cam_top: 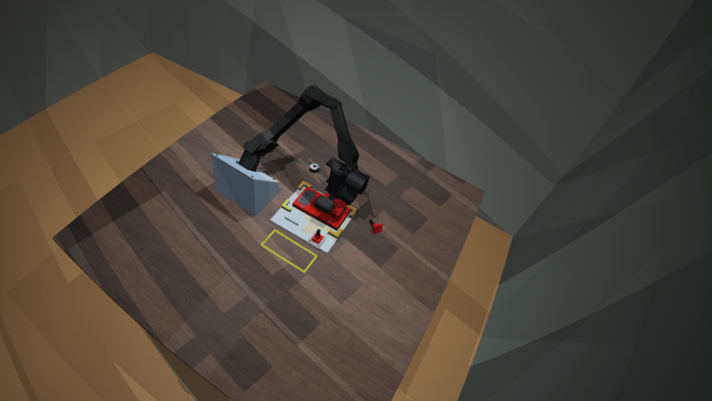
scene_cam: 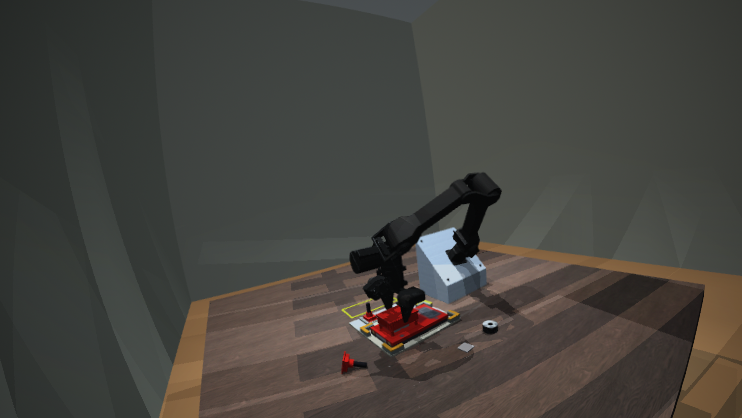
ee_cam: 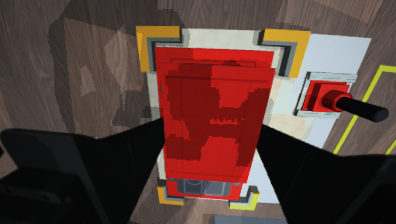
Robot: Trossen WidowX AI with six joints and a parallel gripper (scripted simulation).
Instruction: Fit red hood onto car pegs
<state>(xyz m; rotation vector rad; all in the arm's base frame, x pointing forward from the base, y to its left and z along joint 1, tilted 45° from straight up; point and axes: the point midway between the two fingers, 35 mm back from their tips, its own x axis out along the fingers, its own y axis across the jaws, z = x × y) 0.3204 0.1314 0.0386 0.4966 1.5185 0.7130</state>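
The red hood lies 1 cm above my gripper tip. From my gripper tip the other things lie so: black ring 20 cm behind, 15 cm to the left, 4 cm below; grey engine block 3 cm below, 1 cm to the left.
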